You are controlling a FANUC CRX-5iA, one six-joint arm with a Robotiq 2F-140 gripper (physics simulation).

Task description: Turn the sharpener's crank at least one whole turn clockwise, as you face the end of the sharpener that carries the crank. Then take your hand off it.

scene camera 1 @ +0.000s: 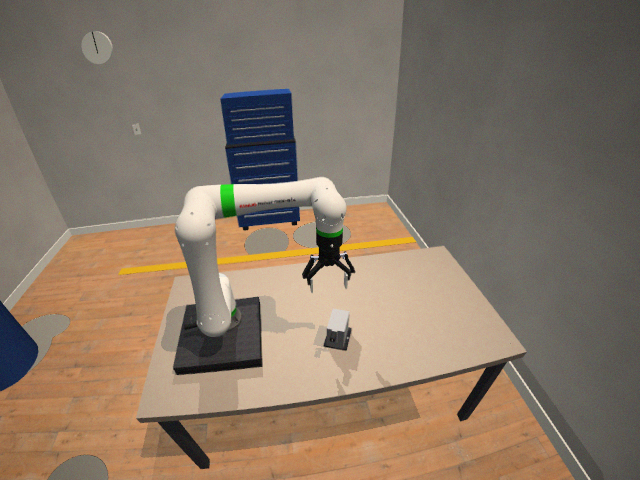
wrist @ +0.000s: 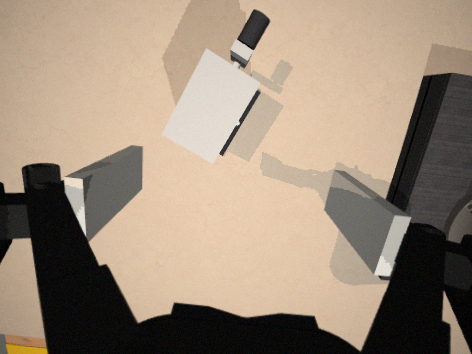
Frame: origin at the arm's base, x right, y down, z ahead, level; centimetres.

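Seen in the pictures: gripper, fingertip midpoint: (scene camera 1: 328,288) (wrist: 237,179).
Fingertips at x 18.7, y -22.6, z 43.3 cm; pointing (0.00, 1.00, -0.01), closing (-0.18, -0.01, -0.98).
Observation:
Offsets run from my fingertips to a thing's top centre. "pt": to the spot under its first point. Level surfaces: height alone.
The sharpener @(pt dx +5.1, dy +15.4, dz +2.5 cm) (scene camera 1: 338,321) (wrist: 210,107) is a light grey box on a dark base, upright on the table @(dy +28.3 cm) (scene camera 1: 423,320). In the wrist view its crank @(dx +10.2, dy +13.4, dz -1.3 cm) (wrist: 242,51) sticks out from the upper right end, with a black cylindrical handle @(pt dx +12.2, dy +13.6, dz -2.8 cm) (wrist: 254,29) pointing up and right. In the scene view the crank end faces the camera, small and dark. My gripper (scene camera 1: 328,285) (wrist: 237,179) is open and empty, pointing down. It hangs well above the table, behind the sharpener as the scene camera sees it, and touches neither the sharpener nor the crank.
The robot's black base plate (scene camera 1: 245,356) (wrist: 432,150) is on the table, left of the sharpener in the scene view and at the right edge of the wrist view. A blue tool cabinet (scene camera 1: 261,121) stands by the back wall, beyond the table.

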